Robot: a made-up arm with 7 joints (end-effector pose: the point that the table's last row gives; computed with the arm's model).
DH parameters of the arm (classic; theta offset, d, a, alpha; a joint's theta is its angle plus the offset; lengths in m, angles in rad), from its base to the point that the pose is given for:
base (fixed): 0 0.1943 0.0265 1.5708
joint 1: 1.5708 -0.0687 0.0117 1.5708
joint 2: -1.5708 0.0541 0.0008 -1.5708
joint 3: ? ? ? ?
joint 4: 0 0.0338 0.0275 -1.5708
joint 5: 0 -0.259 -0.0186 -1.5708
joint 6: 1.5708 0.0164 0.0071 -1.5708
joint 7: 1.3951 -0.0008 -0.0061 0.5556
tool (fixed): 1.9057 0.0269 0 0
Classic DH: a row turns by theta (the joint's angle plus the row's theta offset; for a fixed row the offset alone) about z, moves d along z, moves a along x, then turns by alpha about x.
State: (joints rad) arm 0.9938 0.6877 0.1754 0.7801 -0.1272 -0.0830 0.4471
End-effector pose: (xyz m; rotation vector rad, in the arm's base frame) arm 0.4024 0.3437 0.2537 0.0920 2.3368 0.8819
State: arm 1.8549 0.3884 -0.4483 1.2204 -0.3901 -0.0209 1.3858
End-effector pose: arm 0.2446 0.0637 0.5585 1.2761 1.2418 1.7417
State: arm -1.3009 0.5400 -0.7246 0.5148 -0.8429 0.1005 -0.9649
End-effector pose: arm -0.2994 0.2026 -0.0886 -1.9642 -1.1431 -1.1103
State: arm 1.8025 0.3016 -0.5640 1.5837 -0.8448 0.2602 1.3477
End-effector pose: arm 0.1659 -0.0145 0.5276 0.8628 1.2626 2.0832
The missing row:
joint 3: -1.5708 -0.1947 0.0089 1.5708
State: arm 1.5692 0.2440 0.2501 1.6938 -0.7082 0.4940 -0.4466
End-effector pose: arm 0.1406 0.1869 0.5026 -1.3375 1.1798 0.5949
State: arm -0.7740 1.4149 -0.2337 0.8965 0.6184 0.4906 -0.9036
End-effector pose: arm 0.1098 0.4267 -0.0561 0.2863 -1.2300 -1.9131
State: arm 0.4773 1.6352 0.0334 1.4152 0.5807 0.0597 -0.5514
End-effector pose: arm 0.3147 0.3298 0.3516 -0.6724 1.6599 1.4429
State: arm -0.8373 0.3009 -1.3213 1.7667 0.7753 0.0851 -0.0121
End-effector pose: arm -0.0880 -0.1570 -0.0170 -1.0025 -1.8002 1.3923
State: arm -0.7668 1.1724 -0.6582 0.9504 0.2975 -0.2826 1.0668
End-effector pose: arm -0.0155 0.3402 -0.1660 -1.4973 -1.3145 0.3358
